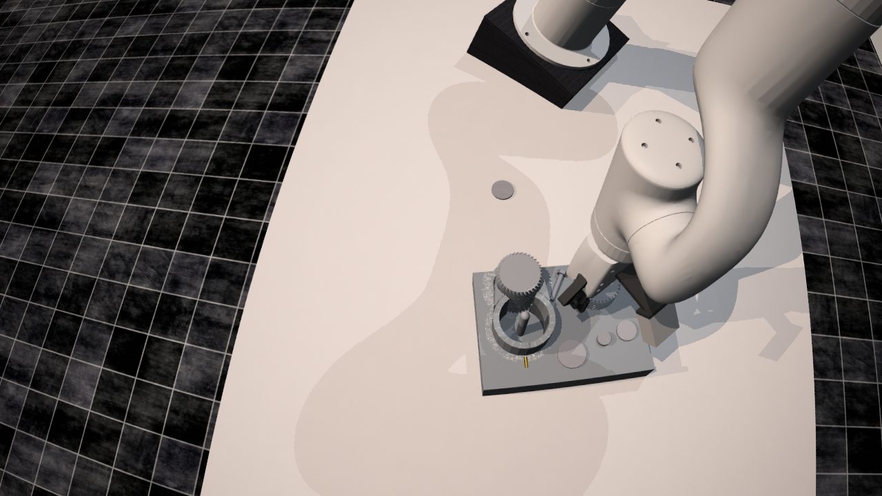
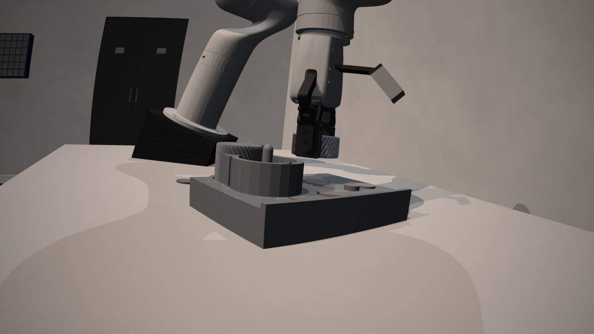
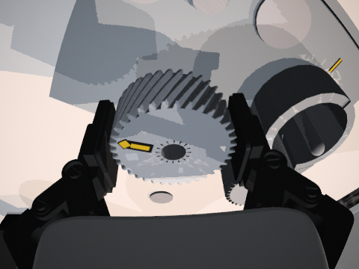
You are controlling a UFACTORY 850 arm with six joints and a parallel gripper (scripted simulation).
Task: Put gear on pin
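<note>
Right now the small bolt is 50 mm to the right of my hand, 40 mm below it and 10 mm behind it. From my hand the other things lie so: gear: right at my hand; then small disc: 160 mm to the right, 160 mm behind, 90 mm below.
</note>
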